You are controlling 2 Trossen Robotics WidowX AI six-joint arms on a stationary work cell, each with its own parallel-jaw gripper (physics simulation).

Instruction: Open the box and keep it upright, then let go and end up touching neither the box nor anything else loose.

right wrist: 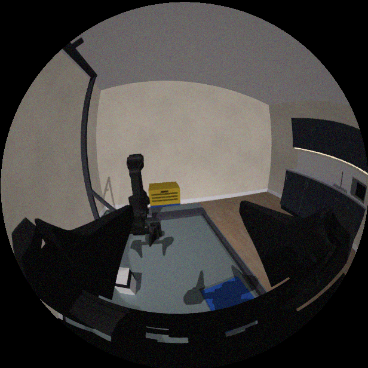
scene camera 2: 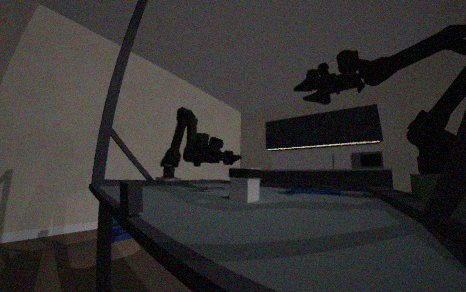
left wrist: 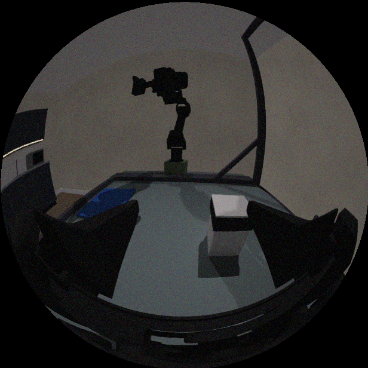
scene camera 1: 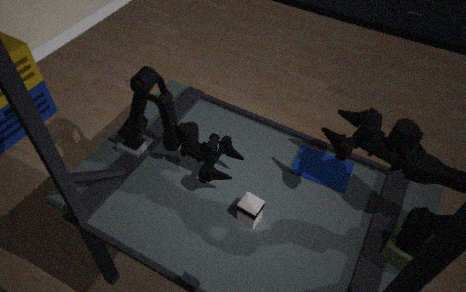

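Where they show: left gripper, fingertip midpoint: (scene camera 2: 234, 155) (scene camera 1: 237, 168); right gripper, fingertip midpoint: (scene camera 2: 298, 94) (scene camera 1: 330, 119); left arm's base, link origin: (scene camera 2: 168, 177) (scene camera 1: 134, 142); right arm's base, link origin: (scene camera 1: 408, 244).
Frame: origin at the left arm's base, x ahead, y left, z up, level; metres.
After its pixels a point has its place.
A small white box (scene camera 1: 249, 215) (scene camera 2: 245, 190) (left wrist: 225, 243) (right wrist: 128, 285) stands upright on the table, its lid closed. The lid has a white top and a dark band around its sides. My left gripper (scene camera 1: 238, 167) {x 0.444, y -0.001, z 0.109 m} (scene camera 2: 240, 157) {x 0.444, y -0.001, z 0.109 m} (left wrist: 195, 206) is open and empty, low over the table and apart from the box, up and to the left of it in scene camera 1. My right gripper (scene camera 1: 331, 120) {x 0.672, y 0.108, z 0.358 m} (scene camera 2: 299, 94) {x 0.672, y 0.108, z 0.358 m} (right wrist: 187, 209) is open and empty, high above the table, up and to the right of the box in scene camera 1.
A flat blue object (scene camera 1: 324, 168) {x 0.698, y 0.254, z -0.025 m} (scene camera 2: 315, 191) {x 0.705, y 0.205, z -0.026 m} (left wrist: 107, 202) (right wrist: 229, 294) lies on the grey table (scene camera 1: 150, 200) {x 0.192, y -0.175, z -0.034 m} (scene camera 2: 210, 225) {x 0.604, y -0.297, z -0.034 m} under the right gripper's side. A dark frame post (scene camera 1: 47, 150) {x 0.056, y -0.348, z 0.344 m} (scene camera 2: 117, 95) {x 0.057, y -0.329, z 0.341 m} rises at the table's left edge in both scene views.
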